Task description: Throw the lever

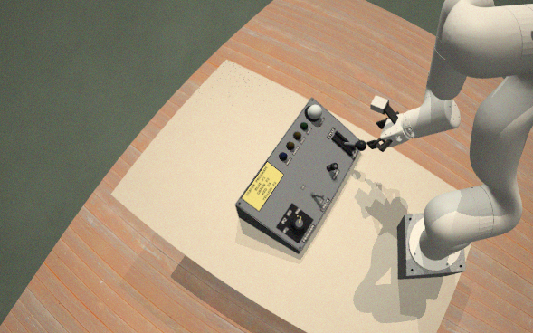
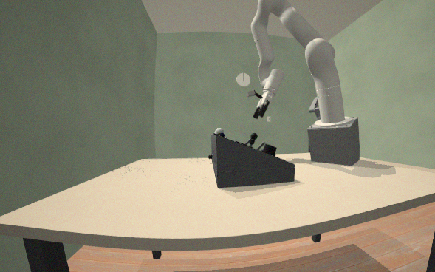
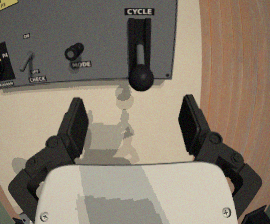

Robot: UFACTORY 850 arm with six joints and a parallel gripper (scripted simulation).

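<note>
Right now my hand is 50 mm short of the lever, 20 mm to the left of it and 150 mm above it. Also, from my hand: grey sloped console (130 mm ahead, 150 mm to the left, 180 mm below); then rotary selector (130 mm ahead, 320 mm to the left, 160 mm below); then toggle (90 mm ahead, 100 mm to the left, 150 mm below).
</note>
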